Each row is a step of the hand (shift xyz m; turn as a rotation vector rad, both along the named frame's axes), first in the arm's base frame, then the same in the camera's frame.
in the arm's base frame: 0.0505 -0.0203 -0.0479 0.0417 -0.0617 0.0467
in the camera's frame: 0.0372 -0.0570 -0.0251 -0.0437 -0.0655 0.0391
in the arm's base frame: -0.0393 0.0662 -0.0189 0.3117 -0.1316 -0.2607
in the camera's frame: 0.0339 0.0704 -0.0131 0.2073 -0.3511 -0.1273
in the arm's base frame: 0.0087 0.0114 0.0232 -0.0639 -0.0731 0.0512
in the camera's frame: 0.0006 0.0044 0.0269 -0.1095 0.0048 -0.0059
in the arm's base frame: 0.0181 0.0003 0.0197 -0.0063 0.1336 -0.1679
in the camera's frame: -0.0002 -0.0104 0.0246 0.1729 0.0713 -0.1054
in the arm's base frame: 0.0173 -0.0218 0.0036 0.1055 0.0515 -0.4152
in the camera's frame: -0.0075 -0.0267 0.0040 0.3016 -0.0986 -0.2924
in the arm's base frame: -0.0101 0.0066 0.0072 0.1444 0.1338 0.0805
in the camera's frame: -0.0045 0.0128 0.0038 0.1265 -0.0055 0.1709
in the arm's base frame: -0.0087 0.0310 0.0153 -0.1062 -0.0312 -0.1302
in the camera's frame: 0.0087 0.0291 0.0186 -0.0112 0.0394 -0.1659
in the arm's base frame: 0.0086 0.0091 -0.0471 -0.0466 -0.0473 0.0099
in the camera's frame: 0.0346 -0.0065 -0.0336 -0.0618 0.0039 -0.0259
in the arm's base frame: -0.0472 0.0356 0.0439 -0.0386 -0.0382 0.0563
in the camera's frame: -0.0230 0.0642 0.0278 -0.0750 0.0103 0.0198
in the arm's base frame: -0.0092 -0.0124 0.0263 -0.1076 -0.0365 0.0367
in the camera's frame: -0.0267 0.0020 0.0147 -0.1003 0.0593 -0.0261
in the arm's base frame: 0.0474 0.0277 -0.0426 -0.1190 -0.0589 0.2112
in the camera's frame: 0.0655 -0.0219 -0.0075 -0.2102 0.0761 0.1108
